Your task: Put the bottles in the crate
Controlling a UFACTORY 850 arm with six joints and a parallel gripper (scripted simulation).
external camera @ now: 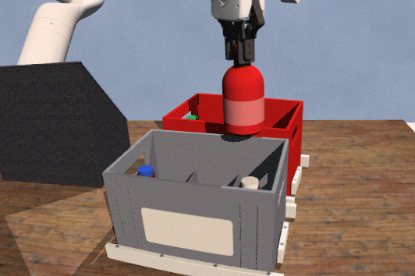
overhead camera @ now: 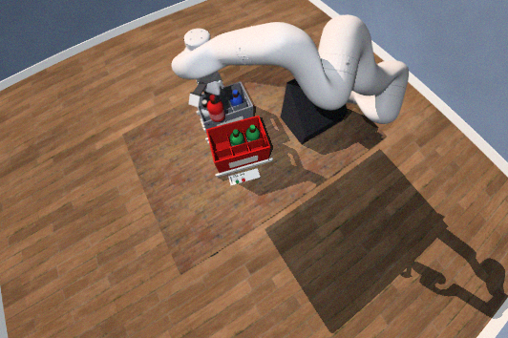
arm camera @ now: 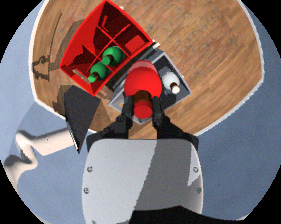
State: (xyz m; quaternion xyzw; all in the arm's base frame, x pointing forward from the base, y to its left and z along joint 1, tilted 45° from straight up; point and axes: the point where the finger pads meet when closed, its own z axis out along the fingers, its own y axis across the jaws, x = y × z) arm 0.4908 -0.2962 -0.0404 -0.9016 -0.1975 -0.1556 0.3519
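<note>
Now: the red-capped bottle 70 mm below my hand. Round my hand: grey crate 250 mm below, 70 mm to the right, 70 mm behind; white-capped bottle 250 mm below, 140 mm to the right; green-capped bottle 250 mm below, 120 mm to the left, 20 mm behind.
</note>
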